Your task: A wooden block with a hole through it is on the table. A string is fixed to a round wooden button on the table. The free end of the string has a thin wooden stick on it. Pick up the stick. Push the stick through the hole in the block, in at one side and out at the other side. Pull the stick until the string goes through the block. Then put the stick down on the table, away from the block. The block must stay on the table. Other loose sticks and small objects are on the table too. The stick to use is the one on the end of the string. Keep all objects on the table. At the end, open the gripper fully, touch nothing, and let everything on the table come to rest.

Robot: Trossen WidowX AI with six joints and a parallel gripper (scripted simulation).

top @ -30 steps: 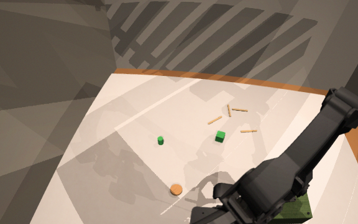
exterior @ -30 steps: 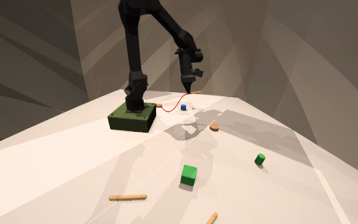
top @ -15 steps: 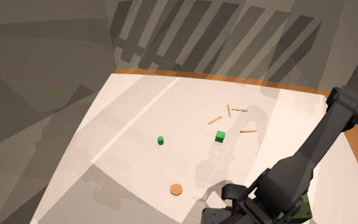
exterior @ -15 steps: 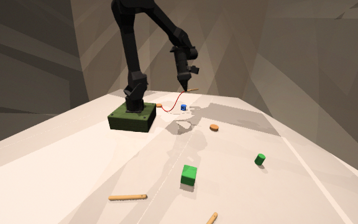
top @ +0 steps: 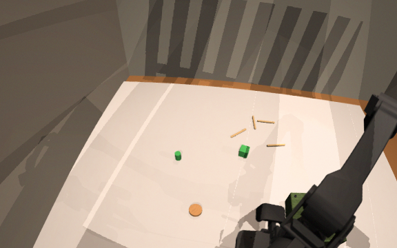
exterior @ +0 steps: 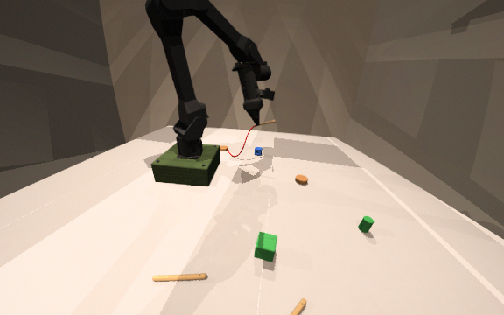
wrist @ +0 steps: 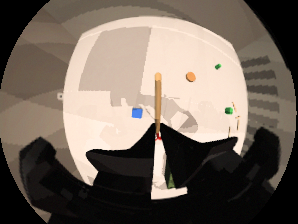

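My gripper tip is 20 mm short of the small blue block, 40 mm to the right of it and 120 mm above it. From my gripper tip the other things lie so: green cube (20 mm behind, 400 mm to the right, 120 mm below); then thin wooden stick (10 mm ahead, 10 mm above); then round wooden button (140 mm behind, 80 mm to the left, 130 mm below).
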